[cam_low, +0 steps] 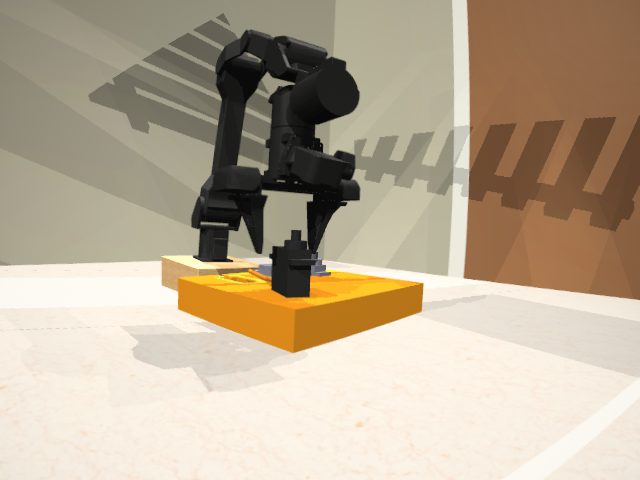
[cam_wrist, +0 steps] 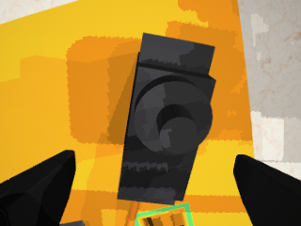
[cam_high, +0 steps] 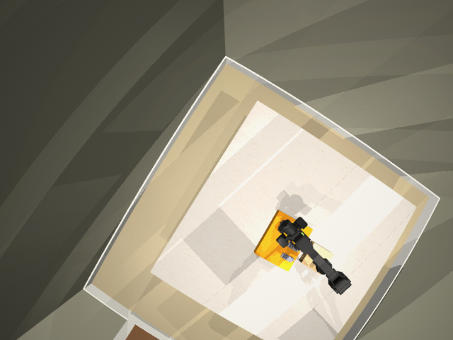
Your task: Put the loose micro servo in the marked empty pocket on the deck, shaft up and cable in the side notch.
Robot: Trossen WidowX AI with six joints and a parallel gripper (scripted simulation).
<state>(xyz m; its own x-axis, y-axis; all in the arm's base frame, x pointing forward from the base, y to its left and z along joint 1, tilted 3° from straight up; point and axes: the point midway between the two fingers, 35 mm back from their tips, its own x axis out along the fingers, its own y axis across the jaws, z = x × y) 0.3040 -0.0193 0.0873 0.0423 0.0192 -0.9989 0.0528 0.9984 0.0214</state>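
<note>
My gripper tip is 8 cm to the right of the yellow-orange deck, 7 cm above it and 2 cm past it.
</note>
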